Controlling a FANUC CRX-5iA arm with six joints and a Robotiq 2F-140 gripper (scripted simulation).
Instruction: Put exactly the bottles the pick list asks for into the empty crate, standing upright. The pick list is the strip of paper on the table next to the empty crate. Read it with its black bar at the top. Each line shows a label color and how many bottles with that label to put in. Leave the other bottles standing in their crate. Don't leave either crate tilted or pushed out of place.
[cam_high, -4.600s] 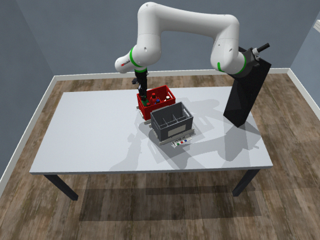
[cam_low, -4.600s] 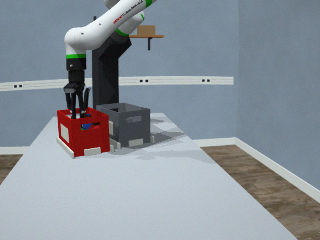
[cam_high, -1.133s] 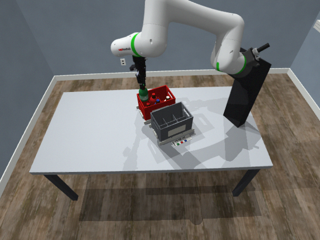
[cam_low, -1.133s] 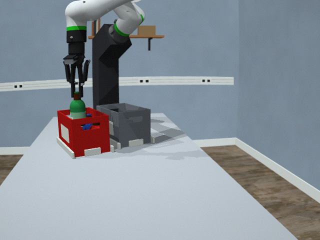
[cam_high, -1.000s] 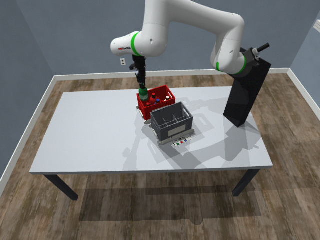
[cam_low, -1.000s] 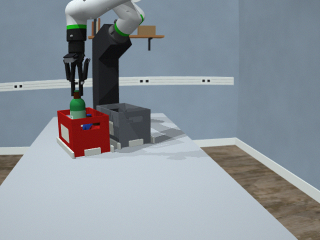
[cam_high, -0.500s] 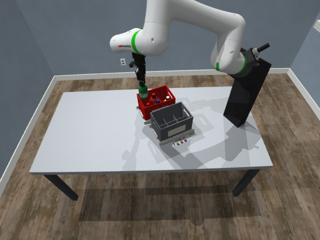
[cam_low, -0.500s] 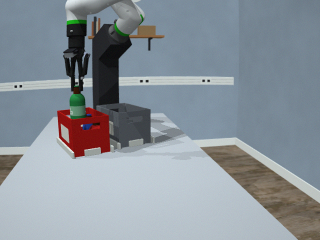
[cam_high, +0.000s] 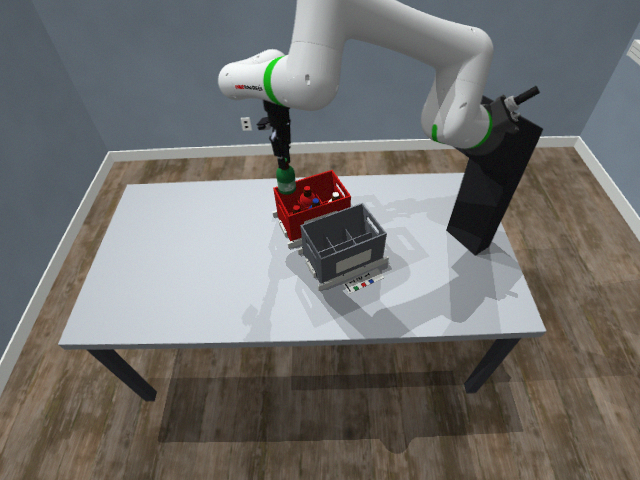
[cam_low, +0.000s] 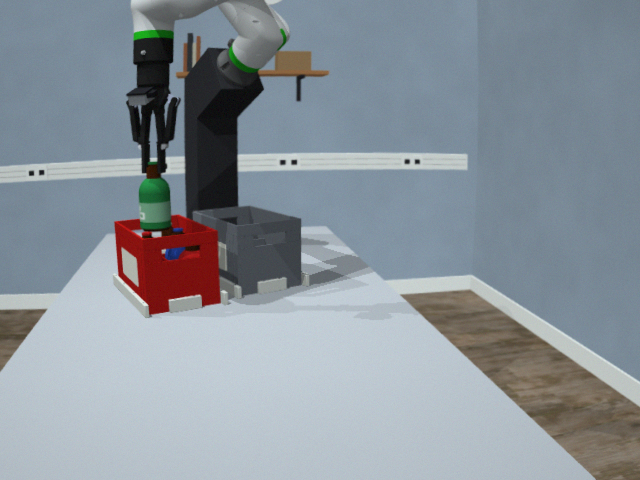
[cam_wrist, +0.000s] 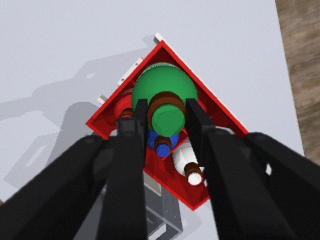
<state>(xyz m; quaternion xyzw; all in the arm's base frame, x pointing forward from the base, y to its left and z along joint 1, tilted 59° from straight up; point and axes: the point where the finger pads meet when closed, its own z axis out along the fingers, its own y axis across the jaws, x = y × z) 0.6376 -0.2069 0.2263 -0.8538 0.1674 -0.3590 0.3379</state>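
The green-label bottle lies 80 mm below my hand. Also, from my hand: red crate: 90 mm behind, 30 mm to the right, 260 mm below; then red bottle: 60 mm behind, 60 mm to the right, 260 mm below; then blue-label bottle: 120 mm behind, 10 mm to the left, 260 mm below.
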